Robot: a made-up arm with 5 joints.
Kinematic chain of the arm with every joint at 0, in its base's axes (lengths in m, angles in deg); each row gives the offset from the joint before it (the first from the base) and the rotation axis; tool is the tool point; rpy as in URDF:
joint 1: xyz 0 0 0.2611 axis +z
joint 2: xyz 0 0 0 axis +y
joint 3: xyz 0.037 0 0.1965 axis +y
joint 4: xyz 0.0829 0 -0.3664 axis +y
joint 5: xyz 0.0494 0 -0.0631 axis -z
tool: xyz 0 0 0 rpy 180 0 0
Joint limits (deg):
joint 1: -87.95..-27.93
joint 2: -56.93..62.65
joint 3: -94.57..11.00
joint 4: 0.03..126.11
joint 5: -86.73..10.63
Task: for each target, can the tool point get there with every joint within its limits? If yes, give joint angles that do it. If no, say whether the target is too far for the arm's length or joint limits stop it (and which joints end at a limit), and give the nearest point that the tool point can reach.
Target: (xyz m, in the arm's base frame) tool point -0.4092 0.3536 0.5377
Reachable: no: joint limits stop it (at a limit: joint 2, joint 3) | nearest point -0.1464 0.1265 0.1923 | short by 0.490 m
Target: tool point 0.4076 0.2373 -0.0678
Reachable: no: joint limits stop it (at a limit: joint 1) | nearest point 0.2200 -0.1166 -0.0678 | short by 0.401 m
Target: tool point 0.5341 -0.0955 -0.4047
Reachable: no: too far | nearest point 0.3343 -0.1772 -0.0972 | short by 0.376 m
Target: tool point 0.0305 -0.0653 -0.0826
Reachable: yes | joints -64.93 49.15 -22.70 20.07 -22.82
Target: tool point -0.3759 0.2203 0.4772
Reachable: no: joint limits stop it (at a limit: joint 2, joint 3) | nearest point -0.1635 0.0958 0.1961 | short by 0.374 m
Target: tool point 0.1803 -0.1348 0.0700
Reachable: yes | joints -36.79 -12.73 -3.46 15.16 0.05
